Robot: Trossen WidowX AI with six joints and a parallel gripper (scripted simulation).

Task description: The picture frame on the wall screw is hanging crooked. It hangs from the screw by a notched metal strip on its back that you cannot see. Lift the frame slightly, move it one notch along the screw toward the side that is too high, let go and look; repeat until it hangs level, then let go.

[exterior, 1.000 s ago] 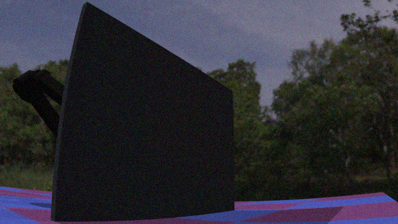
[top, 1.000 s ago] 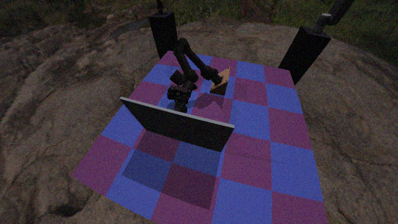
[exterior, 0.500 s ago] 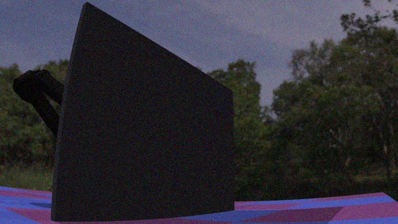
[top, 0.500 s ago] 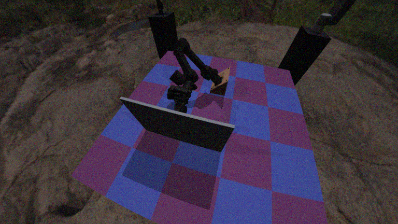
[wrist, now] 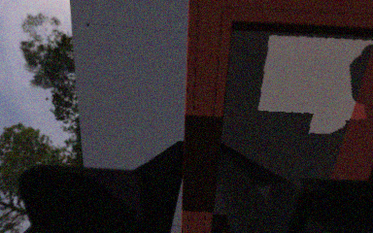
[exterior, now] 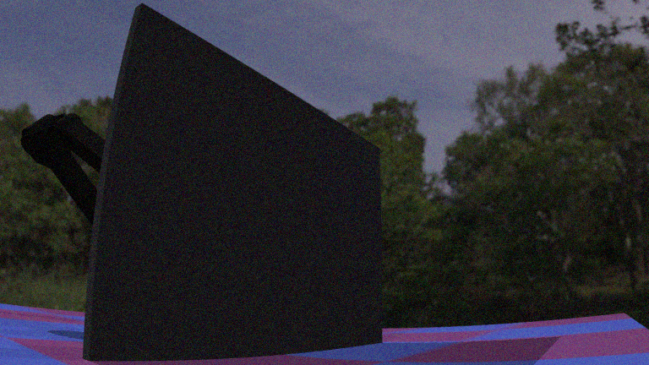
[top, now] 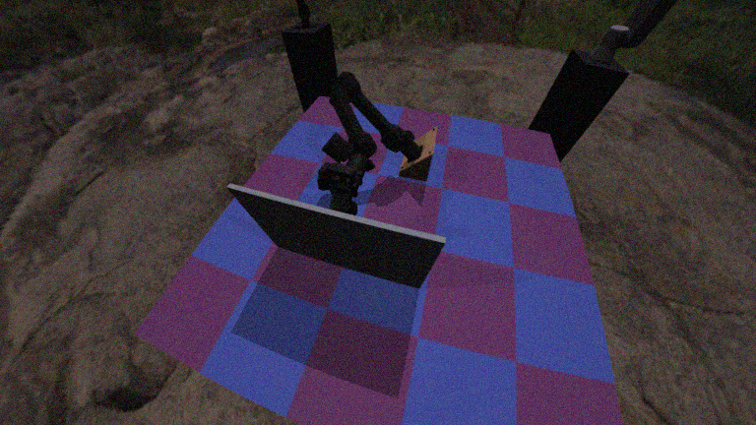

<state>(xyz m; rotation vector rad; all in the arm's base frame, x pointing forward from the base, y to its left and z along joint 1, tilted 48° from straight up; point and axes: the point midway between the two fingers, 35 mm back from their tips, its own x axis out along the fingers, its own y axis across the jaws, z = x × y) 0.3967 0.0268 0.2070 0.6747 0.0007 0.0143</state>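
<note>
Right now my gripper tip is 50 mm above the picture frame, 10 mm to the left of it and 10 mm short of it. Also, from my gripper tip: grey wall panel: 70 mm below, 20 mm ahead, 10 mm to the left.
</note>
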